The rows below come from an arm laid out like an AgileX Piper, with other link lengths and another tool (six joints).
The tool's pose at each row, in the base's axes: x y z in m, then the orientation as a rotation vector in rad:
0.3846 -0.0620 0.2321 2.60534 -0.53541 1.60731
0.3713 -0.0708 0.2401 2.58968 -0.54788 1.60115
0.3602 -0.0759 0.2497 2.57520 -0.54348 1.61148
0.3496 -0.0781 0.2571 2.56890 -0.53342 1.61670
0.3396 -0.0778 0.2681 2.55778 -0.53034 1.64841
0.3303 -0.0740 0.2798 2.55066 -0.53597 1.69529
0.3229 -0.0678 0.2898 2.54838 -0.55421 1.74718
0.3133 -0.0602 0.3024 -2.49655 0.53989 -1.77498
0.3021 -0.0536 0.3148 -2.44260 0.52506 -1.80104
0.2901 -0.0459 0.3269 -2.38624 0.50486 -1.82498
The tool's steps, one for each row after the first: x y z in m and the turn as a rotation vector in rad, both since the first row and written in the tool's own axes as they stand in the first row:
0.0040 0.0111 -0.0134 -0.01674 0.00417 0.00121
0.0092 0.0179 -0.0263 -0.02051 0.01596 -0.00328
0.0120 0.0221 -0.0384 -0.02017 0.02177 -0.01016
0.0174 0.0232 -0.0522 -0.00992 0.04150 -0.00667
0.0229 0.0208 -0.0664 0.01020 0.06537 0.00808
0.0269 0.0157 -0.0787 0.03459 0.08795 0.03388
0.0319 0.0096 -0.0944 0.07044 0.11538 0.04995
0.0364 0.0050 -0.1112 0.10385 0.14384 0.06436
0.0400 -0.0004 -0.1287 0.14168 0.17233 0.07770

